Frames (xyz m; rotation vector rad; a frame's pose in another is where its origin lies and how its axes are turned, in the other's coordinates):
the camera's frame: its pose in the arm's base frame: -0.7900 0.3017 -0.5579 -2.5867 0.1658 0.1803
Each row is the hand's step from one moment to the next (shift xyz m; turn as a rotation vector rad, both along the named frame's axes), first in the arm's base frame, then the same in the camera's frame.
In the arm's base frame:
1: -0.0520 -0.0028 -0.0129 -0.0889 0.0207 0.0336
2: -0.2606 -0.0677 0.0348 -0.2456 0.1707 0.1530
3: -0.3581 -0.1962 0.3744 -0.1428 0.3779 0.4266
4: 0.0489 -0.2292 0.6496 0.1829 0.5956 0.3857
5: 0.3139 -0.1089 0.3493 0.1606 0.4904 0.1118
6: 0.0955 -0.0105 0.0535 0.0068 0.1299 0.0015
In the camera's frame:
1: -0.0488 0.0169 0.0144 -0.0945 -0.0209 -0.0092
2: -0.2564 0.0799 -0.0401 -0.2802 -0.1845 -0.0170
3: -0.3965 0.0319 -0.3856 -0.2402 -0.5147 -0.1502
4: -0.0378 -0.1421 -0.6748 0.0688 -0.7288 -0.0327
5: 0.2613 -0.1328 -0.3827 0.0997 -0.4974 0.1464
6: 0.0862 -0.0329 -0.0599 -0.0042 -0.1120 0.0660

